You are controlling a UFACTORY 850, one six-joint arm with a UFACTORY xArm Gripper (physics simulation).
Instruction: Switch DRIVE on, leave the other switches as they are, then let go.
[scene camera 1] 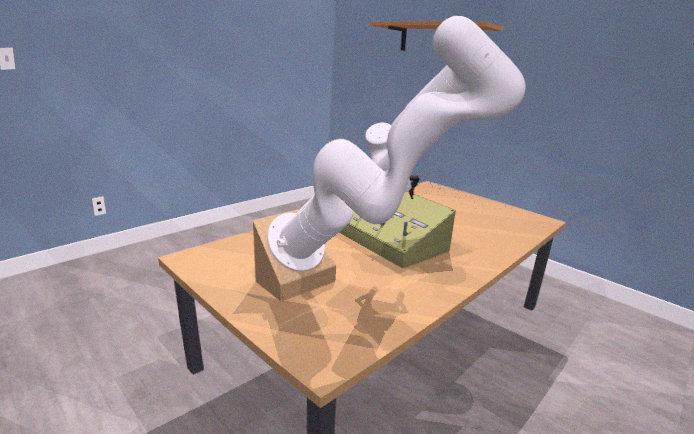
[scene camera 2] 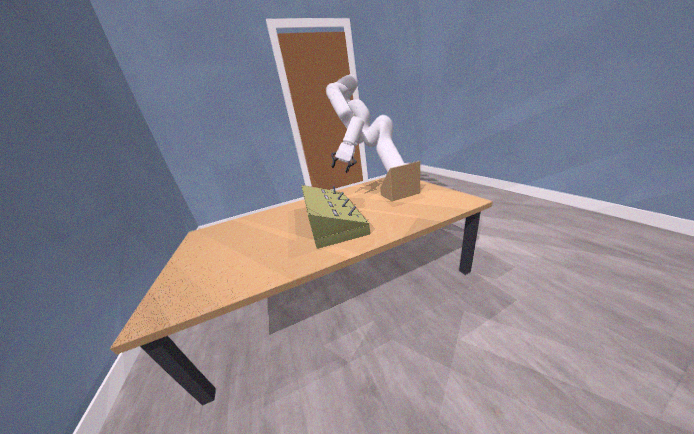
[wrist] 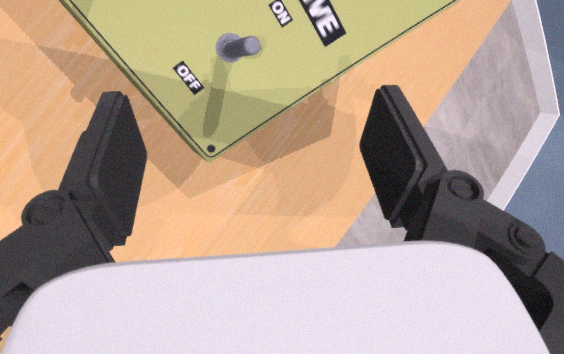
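The DRIVE switch lever stands on the green sloped panel box. In the wrist view its tip leans to the side of the ON label, away from the OFF label. The DRIVE label is partly cut off. My gripper is wide open with nothing between its fingers. It hangs above the DRIVE end of the box, apart from the lever. In scene camera 1 the arm hides most of the gripper.
Other switch levers stand in a row along the box; their exact positions are too small to read. The arm's wooden wedge base is on the table. A wall shelf is at the back.
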